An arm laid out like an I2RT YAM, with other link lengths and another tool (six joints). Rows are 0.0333 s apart.
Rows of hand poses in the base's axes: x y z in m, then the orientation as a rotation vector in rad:
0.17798, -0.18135, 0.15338, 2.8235, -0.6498, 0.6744
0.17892, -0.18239, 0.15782, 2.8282, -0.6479, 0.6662
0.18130, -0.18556, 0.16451, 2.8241, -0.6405, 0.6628
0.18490, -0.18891, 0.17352, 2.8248, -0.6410, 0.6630
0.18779, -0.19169, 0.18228, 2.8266, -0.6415, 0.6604
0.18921, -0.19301, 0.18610, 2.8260, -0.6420, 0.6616
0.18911, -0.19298, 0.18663, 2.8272, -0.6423, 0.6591
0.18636, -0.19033, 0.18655, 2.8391, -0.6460, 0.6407
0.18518, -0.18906, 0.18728, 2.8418, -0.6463, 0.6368
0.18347, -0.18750, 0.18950, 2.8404, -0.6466, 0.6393
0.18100, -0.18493, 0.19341, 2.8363, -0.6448, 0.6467
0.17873, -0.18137, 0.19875, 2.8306, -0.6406, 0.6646
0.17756, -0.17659, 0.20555, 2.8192, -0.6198, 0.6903
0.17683, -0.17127, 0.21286, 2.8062, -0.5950, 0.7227
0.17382, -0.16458, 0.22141, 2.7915, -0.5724, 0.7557
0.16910, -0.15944, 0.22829, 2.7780, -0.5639, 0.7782
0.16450, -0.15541, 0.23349, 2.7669, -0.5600, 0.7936
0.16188, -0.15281, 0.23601, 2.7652, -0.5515, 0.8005
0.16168, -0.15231, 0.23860, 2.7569, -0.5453, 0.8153
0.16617, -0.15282, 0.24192, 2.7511, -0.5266, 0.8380
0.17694, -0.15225, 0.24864, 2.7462, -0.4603, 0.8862
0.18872, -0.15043, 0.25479, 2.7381, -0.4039, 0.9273
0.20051, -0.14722, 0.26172, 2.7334, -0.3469, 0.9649
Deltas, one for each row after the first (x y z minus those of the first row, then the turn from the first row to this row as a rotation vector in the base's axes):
0.00094, -0.00104, 0.00444, 0.0031, 0.0056, 0.0019
0.00332, -0.00421, 0.01113, -0.0033, 0.0088, 0.0045
0.00692, -0.00756, 0.02014, -0.0025, 0.0086, 0.0044
0.00981, -0.01034, 0.02890, -0.0008, 0.0102, 0.0045
0.01123, -0.01166, 0.03272, -0.0011, 0.0094, 0.0041
0.01113, -0.01163, 0.03325, -0.0001, 0.0110, 0.0041
0.00838, -0.00898, 0.03317, 0.0111, 0.0225, 0.0042
0.00720, -0.00771, 0.03390, 0.0135, 0.0250, 0.0046
0.00549, -0.00615, 0.03612, 0.0124, 0.0234, 0.0042
0.00302, -0.00358, 0.04003, 0.0084, 0.0187, 0.0045
0.00075, -0.00002, 0.04537, 0.0027, 0.0073, 0.0069
-0.00042, 0.00476, 0.05217, -0.0132, -0.0077, 0.0178
-0.00115, 0.01008, 0.05948, -0.0312, -0.0269, 0.0315
-0.00416, 0.01677, 0.06803, -0.0495, -0.0470, 0.0436
-0.00888, 0.02191, 0.07491, -0.0626, -0.0613, 0.0466
-0.01348, 0.02594, 0.08011, -0.0725, -0.0714, 0.0470
-0.01610, 0.02854, 0.08263, -0.0761, -0.0754, 0.0523
-0.01630, 0.02904, 0.08522, -0.0842, -0.0849, 0.0549
-0.01181, 0.02853, 0.08854, -0.0930, -0.0989, 0.0669
-0.00104, 0.02910, 0.09526, -0.1122, -0.1268, 0.1114
0.01074, 0.03092, 0.10141, -0.1305, -0.1510, 0.1485
0.02253, 0.03413, 0.10834, -0.1448, -0.1730, 0.1870

